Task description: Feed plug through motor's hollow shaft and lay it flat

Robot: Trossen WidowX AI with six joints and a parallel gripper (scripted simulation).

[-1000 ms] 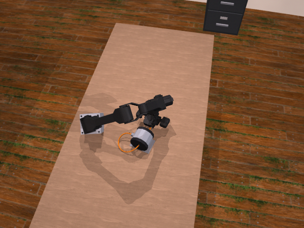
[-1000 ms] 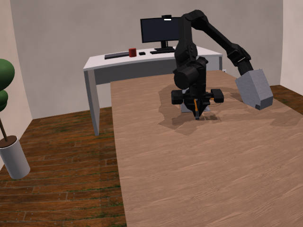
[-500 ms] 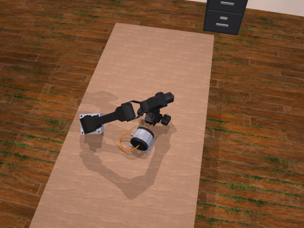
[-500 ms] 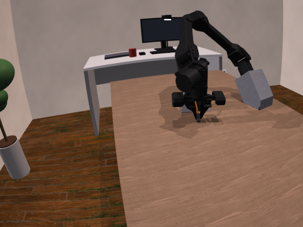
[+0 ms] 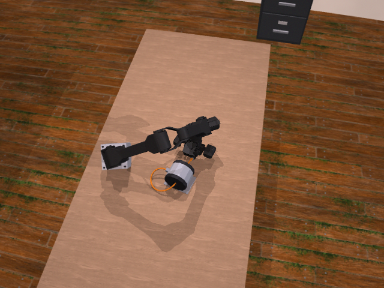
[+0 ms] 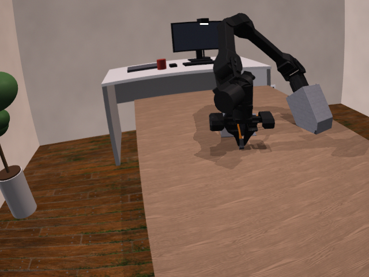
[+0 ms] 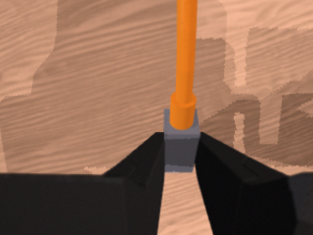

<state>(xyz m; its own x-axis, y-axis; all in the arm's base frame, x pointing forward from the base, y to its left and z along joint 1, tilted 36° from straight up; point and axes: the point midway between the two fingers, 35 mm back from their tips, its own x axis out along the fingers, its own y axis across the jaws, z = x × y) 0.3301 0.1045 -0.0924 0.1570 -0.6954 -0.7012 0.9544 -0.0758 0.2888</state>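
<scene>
My hand is 10 mm to the left of the grey plug and 30 mm above it.
</scene>
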